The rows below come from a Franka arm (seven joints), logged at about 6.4 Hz.
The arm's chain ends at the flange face. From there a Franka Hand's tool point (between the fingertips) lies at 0.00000 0.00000 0.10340 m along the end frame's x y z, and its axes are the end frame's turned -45 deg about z.
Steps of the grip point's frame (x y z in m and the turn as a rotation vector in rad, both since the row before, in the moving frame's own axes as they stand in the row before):
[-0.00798 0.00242 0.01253 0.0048 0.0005 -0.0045]
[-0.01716 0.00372 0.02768 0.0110 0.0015 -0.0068]
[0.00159 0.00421 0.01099 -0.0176 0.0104 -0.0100]
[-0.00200 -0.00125 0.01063 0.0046 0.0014 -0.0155]
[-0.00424 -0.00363 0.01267 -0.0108 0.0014 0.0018]
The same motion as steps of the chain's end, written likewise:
[-0.00362 0.00774 0.01253 0.0037 -0.0030 -0.0045]
[-0.00881 0.01568 0.02769 0.0088 -0.0067 -0.0068]
[0.00205 0.00134 0.01101 -0.0051 0.0198 -0.0100]
[-0.00206 0.00097 0.01063 0.0042 -0.0023 -0.0155]
[-0.00646 -0.00026 0.01268 -0.0066 0.0086 0.0018]

